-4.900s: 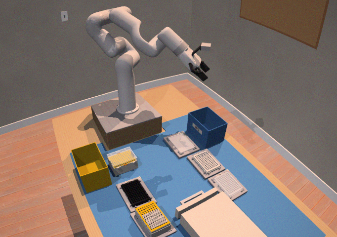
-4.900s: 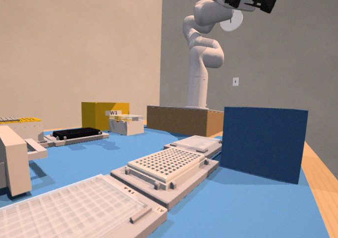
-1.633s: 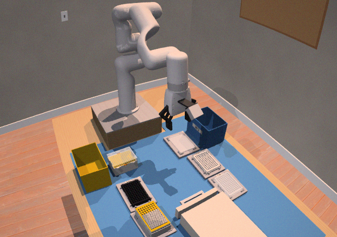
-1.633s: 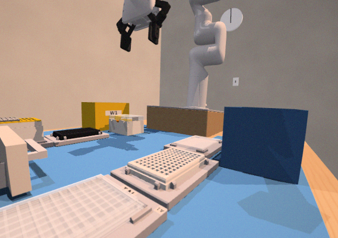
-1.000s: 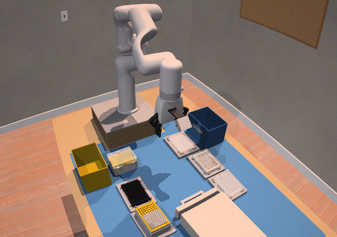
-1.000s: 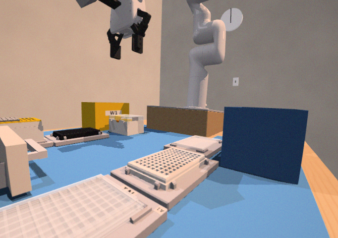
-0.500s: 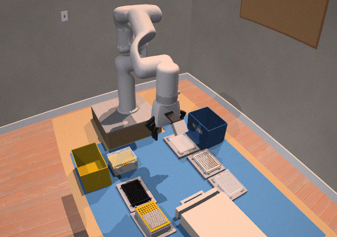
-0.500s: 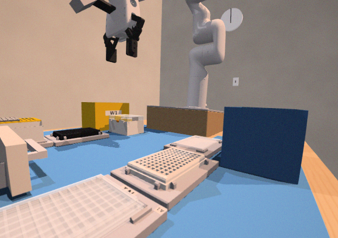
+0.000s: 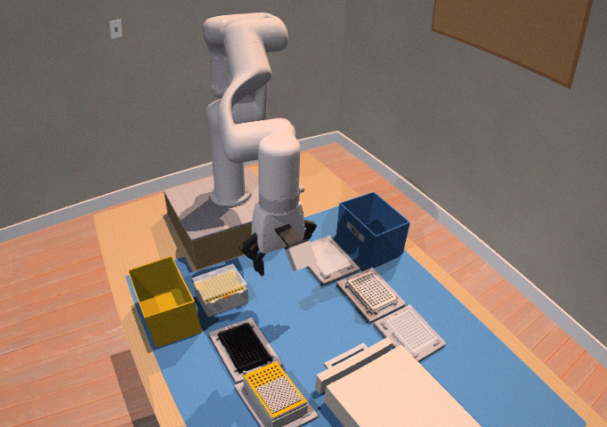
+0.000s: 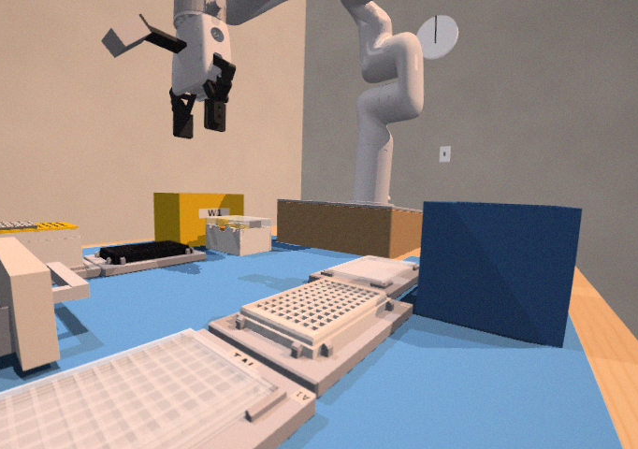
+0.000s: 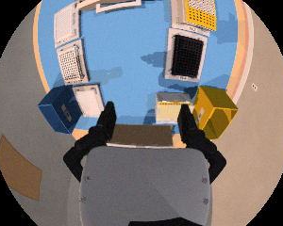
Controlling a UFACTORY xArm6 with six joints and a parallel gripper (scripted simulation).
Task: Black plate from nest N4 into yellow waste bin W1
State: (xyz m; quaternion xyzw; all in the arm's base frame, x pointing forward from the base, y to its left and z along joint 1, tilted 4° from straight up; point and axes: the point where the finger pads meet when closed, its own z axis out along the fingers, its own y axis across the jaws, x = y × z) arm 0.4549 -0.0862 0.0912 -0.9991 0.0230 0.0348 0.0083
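Now: the black plate 200 mm below my hand, 120 mm to the right of it and 30 mm ahead of it. Also, from my hand: tip box (180 mm below, 150 mm behind, 90 mm to the right); then grey work nest (220 mm below, 120 mm to the right, 30 mm ahead); then yellow-topped rack (190 mm ahead, 170 mm below, 140 mm to the right).
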